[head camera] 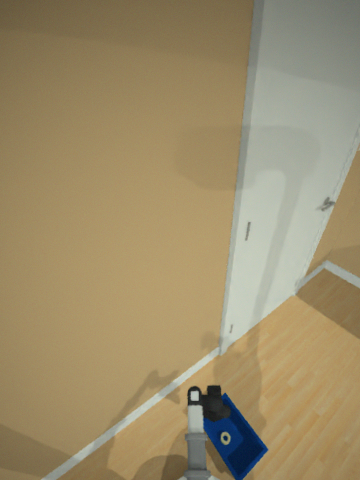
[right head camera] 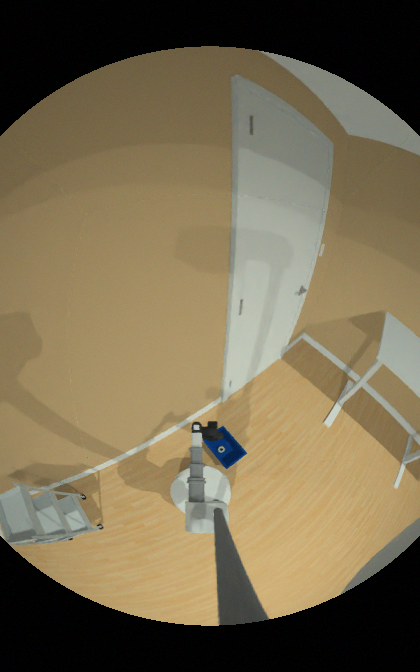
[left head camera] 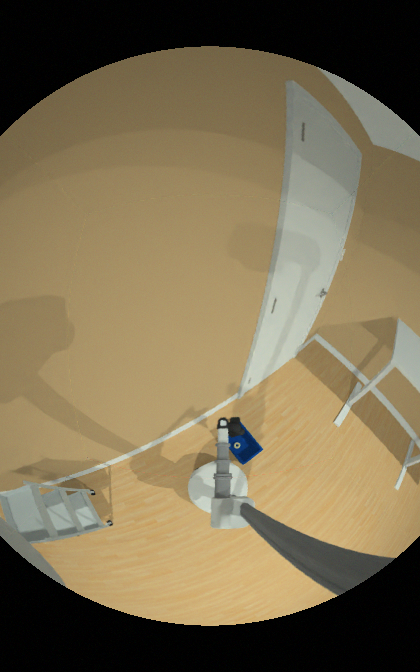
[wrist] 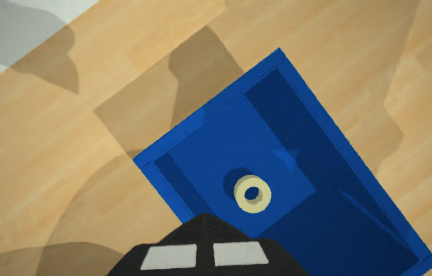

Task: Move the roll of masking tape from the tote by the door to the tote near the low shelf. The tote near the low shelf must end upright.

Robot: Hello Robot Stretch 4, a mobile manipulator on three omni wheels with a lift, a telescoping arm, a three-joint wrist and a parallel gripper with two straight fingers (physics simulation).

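Places are measured from the robot's base along level axes (x back, y right, z up), in centimetres.
Pixels of known places: gripper, fingertip midpoint: (wrist: 205, 233).
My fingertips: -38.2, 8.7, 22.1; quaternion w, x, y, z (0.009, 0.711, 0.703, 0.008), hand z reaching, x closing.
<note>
For each thing: its top centre in the pictures, then the offset to it from my fingertips, as dx, dy, dz. Level surfaces: height alone.
- blue open box, middle of its top: (wrist: 288, 211) (head camera: 231, 433) (right head camera: 224, 446) (left head camera: 241, 442) +3.1, +9.2, -12.8
- masking tape, middle of its top: (wrist: 253, 195) (head camera: 225, 437) (left head camera: 236, 444) +3.5, +6.9, -22.0
- white table, its level: dz +70.1
The tote by the door is a blue open box (head camera: 244, 421) (left head camera: 252, 452) (right head camera: 237, 456) (wrist: 346, 150) standing upright on the wood floor. The roll of masking tape (head camera: 222, 438) (left head camera: 237, 442) (right head camera: 219, 449) (wrist: 252, 207), a pale yellow ring, lies flat on the tote's bottom. My gripper (head camera: 220, 414) (left head camera: 237, 429) (right head camera: 216, 435) (wrist: 205, 233) is shut and empty, its fingertips together. It hangs above the tote. In the wrist view the roll shows just beyond the fingertips, to their right and apart from them. The tote near the low shelf does not show in these views.
A white door (head camera: 270, 200) (left head camera: 300, 215) (right head camera: 270, 215) stands behind the tote, beside a tan wall (head camera: 125, 200). A grey stepped unit on casters (left head camera: 52, 512) (right head camera: 45, 515) stands at the left. A white table (left head camera: 407, 350) (right head camera: 400, 345) stands at the right.
</note>
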